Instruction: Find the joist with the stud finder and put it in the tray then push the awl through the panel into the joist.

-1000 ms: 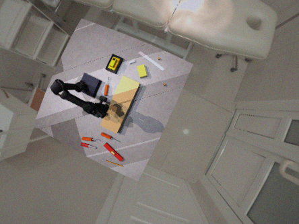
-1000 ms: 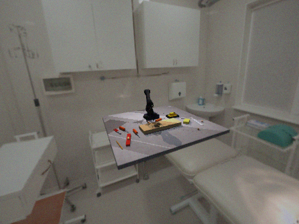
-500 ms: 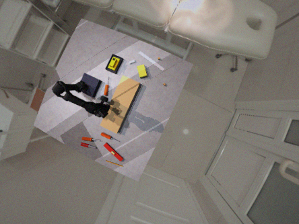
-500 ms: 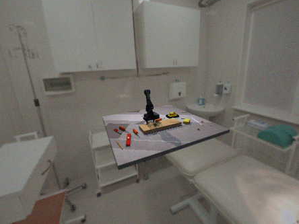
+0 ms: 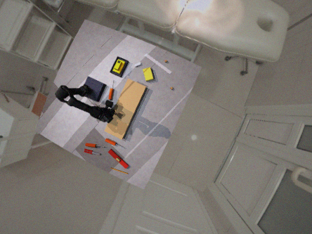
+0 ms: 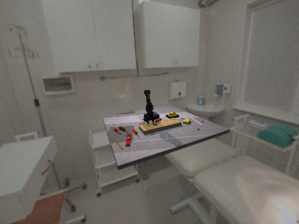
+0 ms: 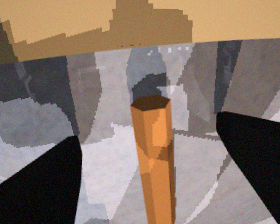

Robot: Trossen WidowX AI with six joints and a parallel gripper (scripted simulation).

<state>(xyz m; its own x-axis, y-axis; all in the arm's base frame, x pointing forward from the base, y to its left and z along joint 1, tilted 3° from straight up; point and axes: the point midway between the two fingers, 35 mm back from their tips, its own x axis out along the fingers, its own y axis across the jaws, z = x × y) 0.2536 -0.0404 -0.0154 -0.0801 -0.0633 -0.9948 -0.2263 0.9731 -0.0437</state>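
The awl is 5 cm behind my gripper tip and 1 cm to the right of it. From my gripper tip the other things lie so: black tray: 38 cm to the left, 17 cm behind, 1 cm above; red level: 33 cm ahead, 32 cm to the right, 1 cm above; yellow stud finder: 40 cm to the left, 17 cm behind, 5 cm above.
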